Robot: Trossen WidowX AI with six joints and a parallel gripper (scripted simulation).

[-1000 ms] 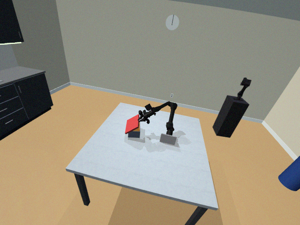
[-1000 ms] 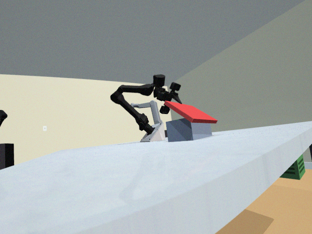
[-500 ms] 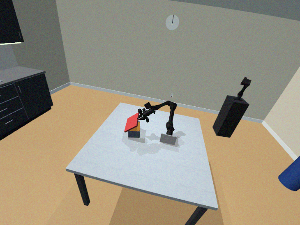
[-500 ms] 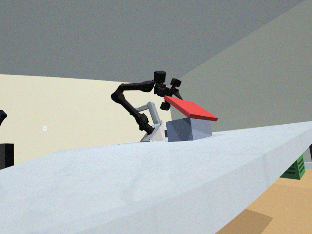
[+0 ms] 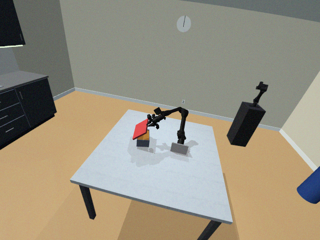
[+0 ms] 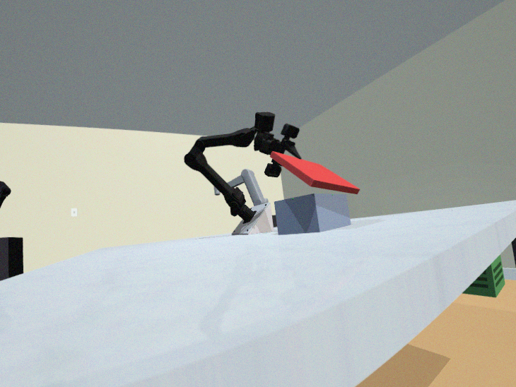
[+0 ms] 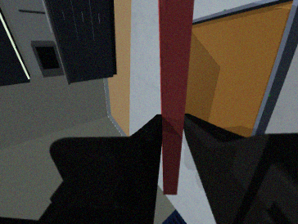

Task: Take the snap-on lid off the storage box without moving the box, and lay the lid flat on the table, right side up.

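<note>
My gripper tip is 60 mm short of the red lid and 50 mm above it. From my gripper tip the other things lie so: grey storage box 170 mm below, 30 mm ahead.
</note>
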